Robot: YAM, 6 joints.
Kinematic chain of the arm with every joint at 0, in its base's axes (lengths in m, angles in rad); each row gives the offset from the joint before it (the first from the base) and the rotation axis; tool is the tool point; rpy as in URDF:
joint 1: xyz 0 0 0.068 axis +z
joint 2: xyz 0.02 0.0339 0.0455 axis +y
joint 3: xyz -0.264 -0.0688 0 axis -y
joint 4: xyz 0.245 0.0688 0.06 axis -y
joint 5: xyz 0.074 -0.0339 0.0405 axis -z
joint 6: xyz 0.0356 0 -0.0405 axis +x
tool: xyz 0 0 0 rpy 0 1.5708 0
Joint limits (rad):
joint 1: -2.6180..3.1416
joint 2: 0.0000..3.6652
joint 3: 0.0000..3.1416
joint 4: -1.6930..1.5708
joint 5: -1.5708..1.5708
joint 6: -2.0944..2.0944
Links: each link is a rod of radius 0.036 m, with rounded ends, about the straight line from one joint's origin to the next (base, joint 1, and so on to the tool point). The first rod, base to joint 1, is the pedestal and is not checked.
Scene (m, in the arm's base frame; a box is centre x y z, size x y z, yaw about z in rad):
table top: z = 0
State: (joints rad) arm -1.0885 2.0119 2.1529 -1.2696 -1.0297 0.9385
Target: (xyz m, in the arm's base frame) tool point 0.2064 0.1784 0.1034
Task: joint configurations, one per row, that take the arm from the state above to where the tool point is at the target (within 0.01 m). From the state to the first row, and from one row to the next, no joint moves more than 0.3 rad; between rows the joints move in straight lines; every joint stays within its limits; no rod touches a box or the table.
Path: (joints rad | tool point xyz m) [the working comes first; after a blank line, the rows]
Joints at the target: 0.6009 2.1456 1.1353 -1.4797 -1.0268 0.9385
Straight joint move there: clear.

1: -0.8069 2.0342 1.9833 -1.3046 -1.0292 0.9385 | 0.3025 -0.2717 0.3069
2: -0.5254 2.0565 1.8137 -1.3396 -1.0287 0.9385 | 0.3565 -0.1714 0.2539
3: -0.2438 2.0788 1.6441 -1.3747 -1.0282 0.9385 | 0.3704 -0.0607 0.2056
4: 0.0377 2.1011 1.4745 -1.4097 -1.0277 0.9385 | 0.3443 0.0435 0.1636
5: 0.3193 2.1233 1.3049 -1.4447 -1.0273 0.9385 | 0.2855 0.1265 0.1292
6: 0.6009 2.1456 1.1353 -1.4797 -1.0268 0.9385 | 0.2064 0.1784 0.1034

